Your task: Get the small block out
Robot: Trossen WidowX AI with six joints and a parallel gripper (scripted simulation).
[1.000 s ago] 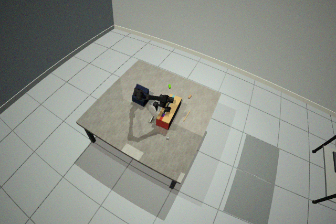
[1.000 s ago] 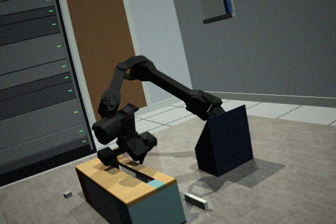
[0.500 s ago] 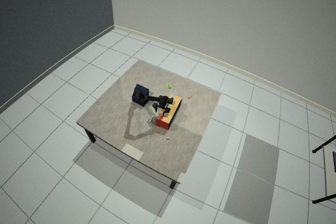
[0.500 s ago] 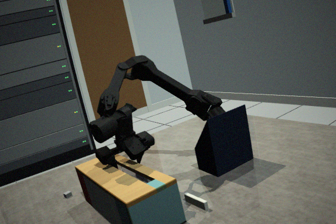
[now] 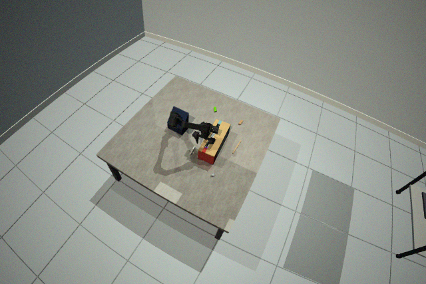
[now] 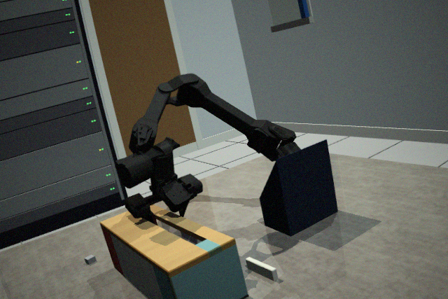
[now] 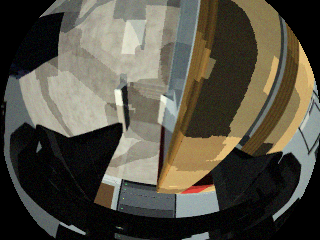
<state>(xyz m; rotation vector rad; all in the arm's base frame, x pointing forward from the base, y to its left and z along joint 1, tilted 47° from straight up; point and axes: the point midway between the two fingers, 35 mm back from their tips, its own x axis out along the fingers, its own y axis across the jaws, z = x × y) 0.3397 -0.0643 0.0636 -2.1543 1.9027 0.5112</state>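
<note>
Right now the purple block is 6 cm ahead of my gripper tip and 1 cm to the right of it. Round my gripper tip: box: 11 cm to the left, 3 cm below, 2 cm ahead; then grey cube: 20 cm ahead, 15 cm to the right, 8 cm below; then thin stick: 24 cm ahead, 22 cm to the left, 9 cm below.
</note>
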